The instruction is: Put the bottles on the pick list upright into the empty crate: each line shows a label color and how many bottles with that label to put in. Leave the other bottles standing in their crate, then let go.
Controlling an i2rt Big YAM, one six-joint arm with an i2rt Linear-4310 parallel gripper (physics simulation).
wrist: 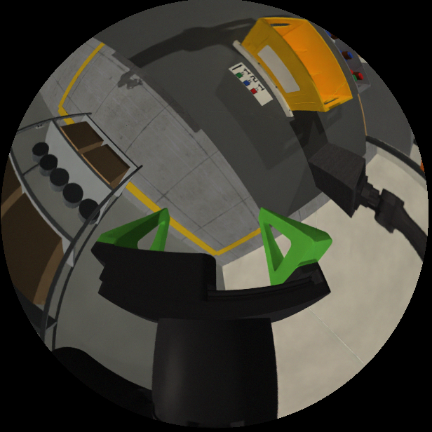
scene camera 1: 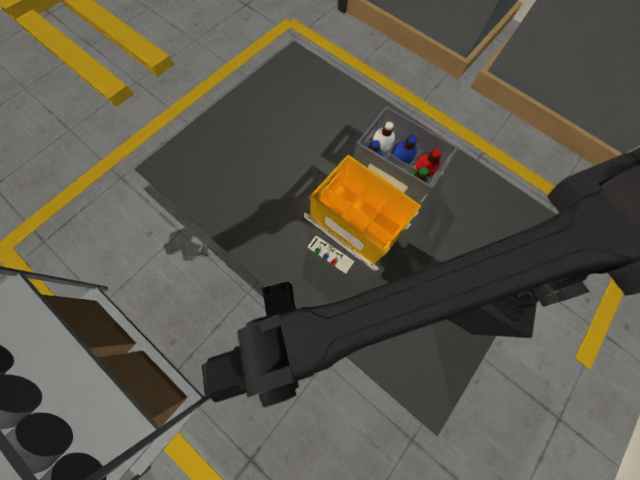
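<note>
The pick list (scene camera 1: pixel 338 261) (wrist: pixel 262 96) lies on the dark mat by the yellow crate; it reads green 1, blue 2, red 1. The yellow crate (scene camera 1: pixel 379 252) (wrist: pixel 306 99) is empty in its visible compartments. Behind it the grey crate (scene camera 1: pixel 364 153) holds a white bottle (scene camera 1: pixel 384 139), a blue bottle (scene camera 1: pixel 405 151), another blue-capped bottle (scene camera 1: pixel 375 147), a red bottle (scene camera 1: pixel 427 164) and a green-capped bottle (scene camera 1: pixel 422 173); their lower parts are hidden. My gripper (wrist: pixel 213 212) is open and empty, away from both crates. Its fingers are hidden in the scene view.
A shelf cart (scene camera 1: pixel 67 281) with brown boxes (scene camera 1: pixel 142 384) (wrist: pixel 111 162) and black-topped cylinders (scene camera 1: pixel 43 434) (wrist: pixel 59 177) stands at the left. Wood-edged dark platforms (scene camera 1: pixel 413 42) are at the upper right. Yellow beams (scene camera 1: pixel 72 56) lie at the upper left. My arm (scene camera 1: pixel 439 284) crosses above the mat (scene camera 1: pixel 232 118).
</note>
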